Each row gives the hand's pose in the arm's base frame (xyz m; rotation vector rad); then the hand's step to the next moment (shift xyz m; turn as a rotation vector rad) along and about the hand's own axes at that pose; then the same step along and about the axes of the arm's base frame.
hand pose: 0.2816 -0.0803 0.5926 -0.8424 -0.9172 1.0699
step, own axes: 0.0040 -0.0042 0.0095 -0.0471 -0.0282 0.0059
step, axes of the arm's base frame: -0.0064 0.0039 0.0082 -0.0057 -0.0518 0.0183
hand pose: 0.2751 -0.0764 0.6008 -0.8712 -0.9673 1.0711
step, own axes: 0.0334 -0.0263 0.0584 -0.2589 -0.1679 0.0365
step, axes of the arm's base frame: -0.0406 0.0317 0.0506 -0.0311 -0.2874 0.1139
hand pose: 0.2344 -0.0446 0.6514 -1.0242 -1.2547 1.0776
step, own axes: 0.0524 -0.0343 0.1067 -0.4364 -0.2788 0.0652
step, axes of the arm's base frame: -0.1041 0.0446 0.0498 -0.0562 -0.4836 0.1880
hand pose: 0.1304 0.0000 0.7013 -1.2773 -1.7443 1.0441
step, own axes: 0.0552 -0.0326 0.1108 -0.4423 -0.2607 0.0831
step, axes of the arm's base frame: -0.1248 0.0264 -0.0109 -0.0639 -0.4895 0.1637
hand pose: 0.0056 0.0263 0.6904 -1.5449 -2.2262 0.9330
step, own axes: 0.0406 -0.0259 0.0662 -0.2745 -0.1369 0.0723
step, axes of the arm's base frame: -0.0717 0.0081 -0.0387 -0.0329 -0.3055 0.0700
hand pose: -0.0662 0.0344 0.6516 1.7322 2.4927 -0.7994
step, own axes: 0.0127 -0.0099 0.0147 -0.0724 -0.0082 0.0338
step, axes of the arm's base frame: -0.0177 0.0026 -0.0124 0.0117 -0.0793 -0.0056
